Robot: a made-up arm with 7 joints. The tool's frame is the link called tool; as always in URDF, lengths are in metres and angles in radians. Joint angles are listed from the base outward.
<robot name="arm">
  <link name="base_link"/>
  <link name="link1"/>
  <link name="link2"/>
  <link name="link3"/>
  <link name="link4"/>
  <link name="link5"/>
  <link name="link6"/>
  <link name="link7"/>
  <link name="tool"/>
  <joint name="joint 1" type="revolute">
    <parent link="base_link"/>
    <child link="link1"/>
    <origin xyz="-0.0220 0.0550 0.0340"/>
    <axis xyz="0 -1 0"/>
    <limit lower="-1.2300" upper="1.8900"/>
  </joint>
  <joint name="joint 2" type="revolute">
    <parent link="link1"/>
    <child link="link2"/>
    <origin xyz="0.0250 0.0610 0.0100"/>
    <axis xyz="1 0 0"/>
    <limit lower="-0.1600" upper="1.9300"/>
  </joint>
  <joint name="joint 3" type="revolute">
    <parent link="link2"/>
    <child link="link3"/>
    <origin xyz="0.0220 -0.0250 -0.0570"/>
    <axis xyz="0 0 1"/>
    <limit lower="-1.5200" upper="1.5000"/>
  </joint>
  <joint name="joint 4" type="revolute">
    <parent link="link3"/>
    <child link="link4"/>
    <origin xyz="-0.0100 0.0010 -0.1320"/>
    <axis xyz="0 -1 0"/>
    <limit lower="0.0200" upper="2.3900"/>
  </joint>
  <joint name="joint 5" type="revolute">
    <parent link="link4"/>
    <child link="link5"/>
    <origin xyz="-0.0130 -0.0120 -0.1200"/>
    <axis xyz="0 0 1"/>
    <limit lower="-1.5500" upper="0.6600"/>
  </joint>
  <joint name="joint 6" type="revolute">
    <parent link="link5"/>
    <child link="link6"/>
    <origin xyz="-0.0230 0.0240 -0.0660"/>
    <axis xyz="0 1 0"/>
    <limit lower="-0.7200" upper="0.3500"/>
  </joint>
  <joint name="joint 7" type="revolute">
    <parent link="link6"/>
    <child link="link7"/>
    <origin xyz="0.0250 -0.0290 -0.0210"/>
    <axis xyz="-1 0 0"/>
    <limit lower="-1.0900" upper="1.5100"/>
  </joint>
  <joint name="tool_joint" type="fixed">
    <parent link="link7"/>
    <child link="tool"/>
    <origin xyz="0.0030 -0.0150 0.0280" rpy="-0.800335 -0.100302 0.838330"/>
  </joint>
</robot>
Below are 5 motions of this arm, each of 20 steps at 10 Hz.
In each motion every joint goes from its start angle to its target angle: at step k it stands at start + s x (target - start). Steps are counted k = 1, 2, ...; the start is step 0. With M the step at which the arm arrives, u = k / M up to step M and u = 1 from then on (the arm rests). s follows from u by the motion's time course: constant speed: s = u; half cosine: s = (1 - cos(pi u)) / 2; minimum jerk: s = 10 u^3 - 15 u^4 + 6 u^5.
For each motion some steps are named. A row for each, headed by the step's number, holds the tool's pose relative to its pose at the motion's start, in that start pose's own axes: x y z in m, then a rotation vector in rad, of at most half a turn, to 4 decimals.
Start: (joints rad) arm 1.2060 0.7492 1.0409 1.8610 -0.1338 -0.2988 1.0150
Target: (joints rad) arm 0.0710 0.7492 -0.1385 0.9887 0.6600 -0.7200 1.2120
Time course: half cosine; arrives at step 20
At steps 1, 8, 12, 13, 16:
1: -0.0020 -0.0001 -0.0006 -0.0116 -0.0015 0.0106
8: -0.1136 -0.0572 -0.0176 -0.5092 -0.1183 0.6605
12: -0.1663 -0.1808 0.0196 -0.6989 -0.2183 1.3257
13: -0.1656 -0.2127 0.0367 -0.7067 -0.2297 1.4847
16: -0.1400 -0.2836 0.0886 -0.6737 -0.2235 1.8685

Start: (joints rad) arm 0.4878 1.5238 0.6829 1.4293 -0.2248 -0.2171 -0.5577
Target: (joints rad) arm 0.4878 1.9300 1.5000 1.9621 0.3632 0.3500 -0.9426
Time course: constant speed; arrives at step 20
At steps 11, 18, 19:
11: 0.1004 0.0886 -0.0731 0.4694 -0.4733 -0.2779
18: 0.1871 0.1081 -0.0955 0.6485 -0.7998 -0.3417
19: 0.1996 0.1082 -0.0969 0.6660 -0.8454 -0.3451

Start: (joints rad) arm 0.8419 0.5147 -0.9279 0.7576 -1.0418 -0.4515 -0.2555
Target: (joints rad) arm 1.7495 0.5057 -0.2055 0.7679 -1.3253 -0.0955 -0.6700
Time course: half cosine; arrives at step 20
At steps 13, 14, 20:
13: 0.1080 0.1505 0.1914 1.2139 0.1598 -0.6037
14: 0.1224 0.1548 0.2119 1.3253 0.1660 -0.6574
20: 0.1686 0.1564 0.2748 1.6689 0.1746 -0.8152

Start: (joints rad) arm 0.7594 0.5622 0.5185 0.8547 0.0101 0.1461 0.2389
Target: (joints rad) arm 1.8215 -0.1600 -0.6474 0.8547 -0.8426 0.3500 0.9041
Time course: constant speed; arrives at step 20
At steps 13, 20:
13: -0.0197 -0.2441 -0.1592 -0.9064 0.7694 -0.1977
20: 0.0067 -0.4144 -0.1474 -1.1552 1.0442 -0.8205

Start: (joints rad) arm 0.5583 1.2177 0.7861 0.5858 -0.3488 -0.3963 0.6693
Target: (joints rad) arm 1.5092 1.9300 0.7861 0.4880 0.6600 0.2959 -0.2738
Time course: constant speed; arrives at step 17
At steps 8, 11, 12, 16, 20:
8: 0.1371 0.0197 0.0672 0.5920 -1.0188 -0.2281
11: 0.1762 0.0091 0.1162 0.7730 -1.3979 -0.2258
12: 0.1863 0.0033 0.1347 0.8260 -1.5223 -0.2134
16: 0.2086 -0.0308 0.2158 0.9915 -2.0026 -0.1051
20: 0.2091 -0.0418 0.2368 1.0193 -2.1168 -0.0638

